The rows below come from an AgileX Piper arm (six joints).
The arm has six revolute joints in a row. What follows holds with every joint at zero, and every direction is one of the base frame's. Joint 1 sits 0.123 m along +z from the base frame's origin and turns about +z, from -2.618 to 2.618 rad. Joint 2 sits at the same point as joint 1 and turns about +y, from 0 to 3.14 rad. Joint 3 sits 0.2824 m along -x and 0.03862 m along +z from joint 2 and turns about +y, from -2.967 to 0 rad. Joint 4 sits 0.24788 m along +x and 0.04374 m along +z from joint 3 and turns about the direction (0.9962, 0, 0.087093), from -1.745 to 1.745 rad. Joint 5 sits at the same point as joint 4 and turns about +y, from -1.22 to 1.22 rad. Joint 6 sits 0.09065 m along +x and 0.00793 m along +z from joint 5 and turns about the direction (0.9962, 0, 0.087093), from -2.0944 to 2.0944 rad. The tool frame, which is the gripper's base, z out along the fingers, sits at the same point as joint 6; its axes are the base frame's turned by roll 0, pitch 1.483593 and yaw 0 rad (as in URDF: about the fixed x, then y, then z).
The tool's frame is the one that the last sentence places.
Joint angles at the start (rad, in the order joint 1, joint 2, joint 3, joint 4, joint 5, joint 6): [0.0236, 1.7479, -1.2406, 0.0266, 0.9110, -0.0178]
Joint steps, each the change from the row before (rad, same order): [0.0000, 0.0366, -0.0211, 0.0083, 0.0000, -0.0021]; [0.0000, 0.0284, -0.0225, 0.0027, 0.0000, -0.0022]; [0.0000, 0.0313, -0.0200, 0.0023, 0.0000, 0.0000]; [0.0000, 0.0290, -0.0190, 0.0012, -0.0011, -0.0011]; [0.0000, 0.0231, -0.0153, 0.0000, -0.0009, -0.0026]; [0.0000, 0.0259, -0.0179, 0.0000, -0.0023, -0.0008]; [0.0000, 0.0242, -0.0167, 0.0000, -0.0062, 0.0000]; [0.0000, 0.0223, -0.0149, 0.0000, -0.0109, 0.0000]
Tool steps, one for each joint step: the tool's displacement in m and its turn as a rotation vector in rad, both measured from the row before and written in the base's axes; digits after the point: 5 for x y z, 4 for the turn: [0.00718, 0.00077, -0.00738, 0.0067, 0.0156, -0.0014]; [0.00653, 0.00035, -0.00439, 0.0018, 0.0059, 0.0010]; [0.00623, 0.00031, -0.00630, 0.0018, 0.0113, -0.0010]; [0.00583, 0.00022, -0.00591, 0.0006, 0.0089, 0.0005]; [0.00459, 0.00011, -0.00481, -0.0007, 0.0068, 0.0025]; [0.00530, 0.00012, -0.00533, -0.0003, 0.0057, 0.0007]; [0.00521, 0.00011, -0.00507, -0.0001, 0.0013, -0.0002]; [0.00509, 0.00009, -0.00483, -0.0001, -0.0035, -0.0004]
